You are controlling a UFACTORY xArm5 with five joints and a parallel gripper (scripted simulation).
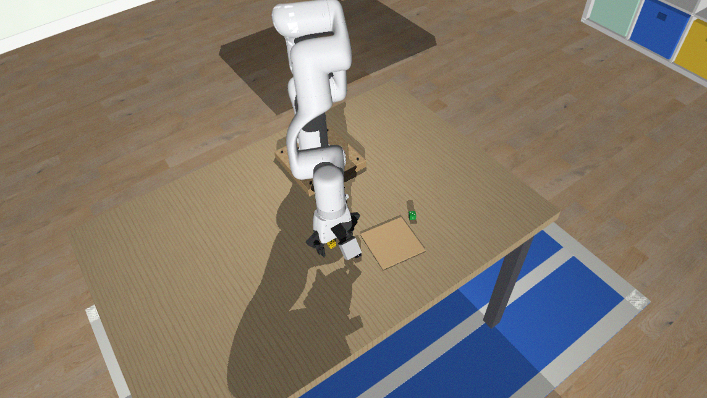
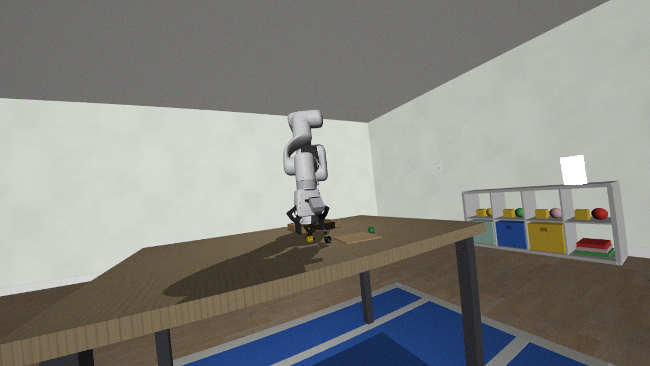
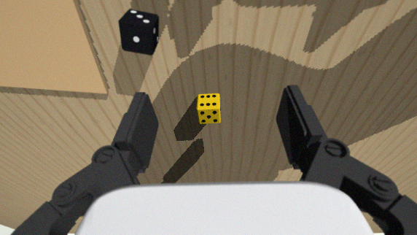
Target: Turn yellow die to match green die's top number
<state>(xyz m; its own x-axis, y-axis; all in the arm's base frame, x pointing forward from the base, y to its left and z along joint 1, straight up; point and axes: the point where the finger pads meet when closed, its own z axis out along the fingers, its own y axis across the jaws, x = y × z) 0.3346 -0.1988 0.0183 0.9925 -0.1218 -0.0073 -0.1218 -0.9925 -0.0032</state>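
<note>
The yellow die is 3 cm behind my hand, 1 cm to the left of it and 4 cm below it. Round my hand: tan mat: 8 cm ahead, 15 cm to the left, 5 cm below; then green die: 6 cm ahead, 26 cm to the left, 4 cm below; then black die: 4 cm ahead, 4 cm to the left, 4 cm below.
</note>
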